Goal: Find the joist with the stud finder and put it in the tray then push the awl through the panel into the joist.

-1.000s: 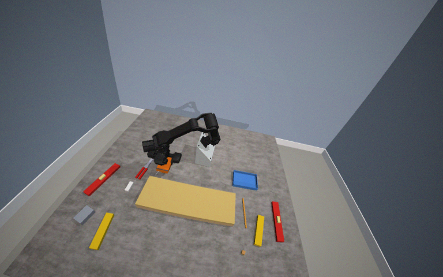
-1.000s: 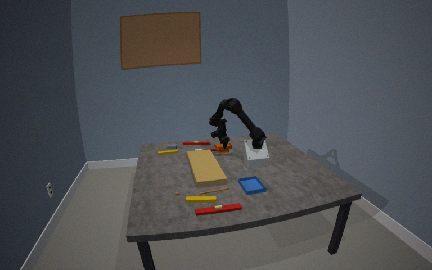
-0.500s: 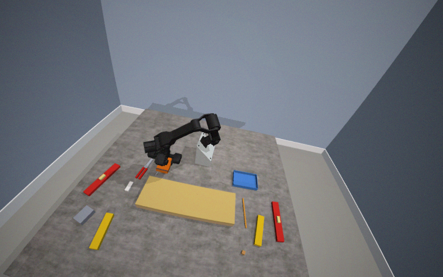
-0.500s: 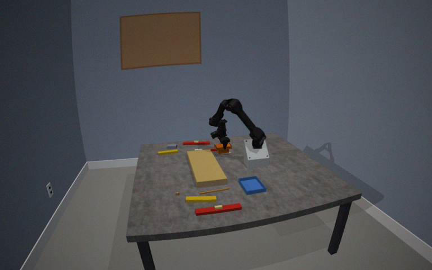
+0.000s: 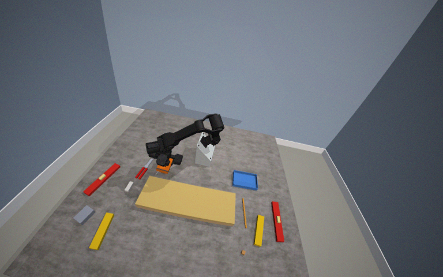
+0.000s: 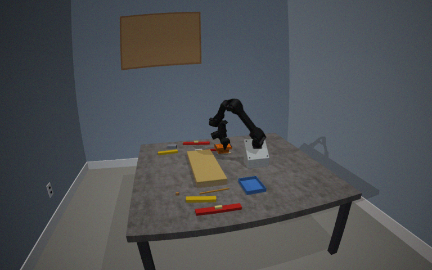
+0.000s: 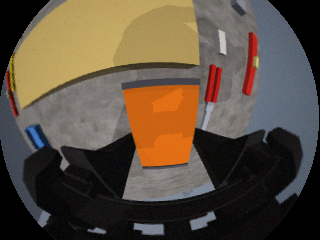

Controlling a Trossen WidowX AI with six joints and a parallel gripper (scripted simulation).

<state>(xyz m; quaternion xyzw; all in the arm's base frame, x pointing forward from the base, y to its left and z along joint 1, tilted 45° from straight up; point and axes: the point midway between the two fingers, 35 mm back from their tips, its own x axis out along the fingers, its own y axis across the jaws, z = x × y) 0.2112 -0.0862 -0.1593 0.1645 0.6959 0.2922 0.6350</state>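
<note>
The orange stud finder is 20 mm ahead of my gripper tip and 30 mm below it. The rest, counted from my gripper tip: wooden-handled tool 10 mm ahead, 40 mm to the right, 60 mm below; then grey block 410 mm ahead, 240 mm to the right, 50 mm below; then white piece 190 mm ahead, 140 mm to the right, 60 mm below.
</note>
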